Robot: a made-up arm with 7 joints.
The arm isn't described. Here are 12 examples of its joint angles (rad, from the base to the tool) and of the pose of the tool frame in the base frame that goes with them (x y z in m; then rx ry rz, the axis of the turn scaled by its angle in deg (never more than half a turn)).
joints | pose
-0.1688 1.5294 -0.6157 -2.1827 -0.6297 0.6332 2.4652 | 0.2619 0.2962 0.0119 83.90 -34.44 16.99
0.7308 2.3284 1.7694 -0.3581 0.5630 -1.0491 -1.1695 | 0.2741 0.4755 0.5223 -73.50 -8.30 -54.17
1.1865 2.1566 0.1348 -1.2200 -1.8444 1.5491 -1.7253 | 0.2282 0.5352 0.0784 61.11 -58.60 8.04
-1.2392 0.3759 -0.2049 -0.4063 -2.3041 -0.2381 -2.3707 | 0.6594 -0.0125 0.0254 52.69 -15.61 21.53
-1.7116 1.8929 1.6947 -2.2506 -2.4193 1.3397 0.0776 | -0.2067 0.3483 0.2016 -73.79 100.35 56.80
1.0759 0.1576 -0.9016 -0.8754 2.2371 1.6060 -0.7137 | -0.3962 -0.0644 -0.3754 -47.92 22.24 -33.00
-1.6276 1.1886 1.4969 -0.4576 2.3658 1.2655 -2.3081 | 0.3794 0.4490 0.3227 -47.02 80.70 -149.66
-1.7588 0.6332 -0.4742 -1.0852 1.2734 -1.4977 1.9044 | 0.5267 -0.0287 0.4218 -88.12 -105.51 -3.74
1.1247 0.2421 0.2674 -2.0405 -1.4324 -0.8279 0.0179 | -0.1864 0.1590 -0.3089 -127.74 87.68 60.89
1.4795 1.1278 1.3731 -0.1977 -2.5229 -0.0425 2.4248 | -0.3894 0.5052 0.1152 -116.79 -118.53 37.03
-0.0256 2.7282 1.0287 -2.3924 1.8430 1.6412 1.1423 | 0.1371 -0.0553 0.4680 154.40 3.42 -18.87
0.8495 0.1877 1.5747 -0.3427 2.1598 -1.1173 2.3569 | -0.4368 0.0986 -0.3880 0.77 81.39 -97.13
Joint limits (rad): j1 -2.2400..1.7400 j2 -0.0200..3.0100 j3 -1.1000..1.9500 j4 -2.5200..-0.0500 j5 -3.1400..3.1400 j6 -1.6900..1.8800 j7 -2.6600..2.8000
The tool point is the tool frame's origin. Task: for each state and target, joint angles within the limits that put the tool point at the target. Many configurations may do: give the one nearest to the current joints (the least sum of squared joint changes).
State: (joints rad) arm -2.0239 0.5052 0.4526 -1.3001 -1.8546 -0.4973 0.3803
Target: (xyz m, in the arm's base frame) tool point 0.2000 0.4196 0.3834
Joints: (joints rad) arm -1.6221 1.1008 1.1990 -1.4869 -1.8599 -0.4922 0.3241
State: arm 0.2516 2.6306 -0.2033 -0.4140 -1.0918 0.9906 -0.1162
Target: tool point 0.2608 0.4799 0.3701
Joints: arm 0.2295 2.3231 -0.3608 -0.9842 -1.0395 1.0822 -0.2179
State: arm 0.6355 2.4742 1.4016 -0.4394 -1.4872 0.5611 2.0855
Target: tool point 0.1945 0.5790 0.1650
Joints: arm 1.0428 1.7888 0.9574 -0.9665 -1.4894 0.5575 2.1308
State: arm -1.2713 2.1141 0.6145 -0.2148 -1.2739 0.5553 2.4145
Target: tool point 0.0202 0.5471 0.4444
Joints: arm -1.0706 1.9534 0.4960 -0.2626 -1.3216 0.6022 2.3254
